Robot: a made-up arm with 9 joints. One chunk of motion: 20 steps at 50 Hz.
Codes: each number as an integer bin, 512 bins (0 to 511) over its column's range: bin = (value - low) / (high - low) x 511, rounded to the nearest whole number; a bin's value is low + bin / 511 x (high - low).
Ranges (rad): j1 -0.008..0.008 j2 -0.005..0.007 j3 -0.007..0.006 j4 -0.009..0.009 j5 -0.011..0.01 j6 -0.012..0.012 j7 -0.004..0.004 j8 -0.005..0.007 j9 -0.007..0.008
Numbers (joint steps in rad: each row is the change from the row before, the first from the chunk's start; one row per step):
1: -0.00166 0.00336 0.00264 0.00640 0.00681 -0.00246 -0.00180 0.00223 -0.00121
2: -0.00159 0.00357 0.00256 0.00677 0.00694 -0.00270 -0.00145 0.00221 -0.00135
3: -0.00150 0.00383 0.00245 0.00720 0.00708 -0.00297 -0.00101 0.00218 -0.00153
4: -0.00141 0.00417 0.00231 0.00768 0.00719 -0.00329 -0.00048 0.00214 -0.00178
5: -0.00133 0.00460 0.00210 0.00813 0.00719 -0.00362 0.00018 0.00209 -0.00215
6: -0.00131 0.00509 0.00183 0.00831 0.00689 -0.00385 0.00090 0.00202 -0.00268
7: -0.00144 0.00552 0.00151 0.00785 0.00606 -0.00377 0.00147 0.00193 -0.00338
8: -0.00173 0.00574 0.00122 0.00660 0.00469 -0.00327 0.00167 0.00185 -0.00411
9: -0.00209 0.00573 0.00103 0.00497 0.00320 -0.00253 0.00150 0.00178 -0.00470
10: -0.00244 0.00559 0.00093 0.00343 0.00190 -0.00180 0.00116 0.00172 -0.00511
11: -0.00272 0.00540 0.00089 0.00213 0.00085 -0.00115 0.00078 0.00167 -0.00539
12: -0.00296 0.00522 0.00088 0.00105 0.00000 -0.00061 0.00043 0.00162 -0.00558
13: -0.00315 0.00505 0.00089 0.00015 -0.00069 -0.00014 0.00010 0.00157 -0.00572
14: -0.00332 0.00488 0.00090 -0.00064 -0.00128 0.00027 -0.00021 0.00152 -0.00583
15: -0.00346 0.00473 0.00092 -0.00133 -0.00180 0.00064 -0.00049 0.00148 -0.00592
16: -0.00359 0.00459 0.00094 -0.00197 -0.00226 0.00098 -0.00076 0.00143 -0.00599
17: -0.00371 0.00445 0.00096 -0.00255 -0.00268 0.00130 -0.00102 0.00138 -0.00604
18: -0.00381 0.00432 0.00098 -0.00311 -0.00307 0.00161 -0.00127 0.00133 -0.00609
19: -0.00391 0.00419 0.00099 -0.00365 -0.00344 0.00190 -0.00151 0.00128 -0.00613
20: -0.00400 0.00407 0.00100 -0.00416 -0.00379 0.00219 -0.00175 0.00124 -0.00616
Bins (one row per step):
1: 202 356 379 437 433 203 141 308 197
2: 205 365 376 448 437 198 163 307 192
3: 208 376 371 460 440 192 191 306 186
4: 210 390 366 474 443 185 225 304 178
5: 213 409 358 486 443 178 267 302 165
6: 214 430 347 491 435 174 313 299 147
7: 210 448 335 478 415 175 349 295 123
8: 200 457 323 443 382 186 362 292 98
9: 189 457 316 397 346 202 351 289 78
10: 178 451 312 353 314 217 330 286 64
11: 169 443 310 316 288 231 305 284 55
12: 161 435 310 285 268 243 283 282 48
13: 155 428 310 260 251 253 262 280 44
14: 149 421 311 237 237 261 242 278 40
15: 145 414 311 218 224 269 224 276 37
16: 141 408 312 200 213 276 207 274 34
17: 137 402 313 183 202 283 190 272 33
18: 134 397 314 167 193 290 174 270 31
19: 131 391 314 152 184 296 159 267 30
20: 128 386 314 137 175 302 144 266 29

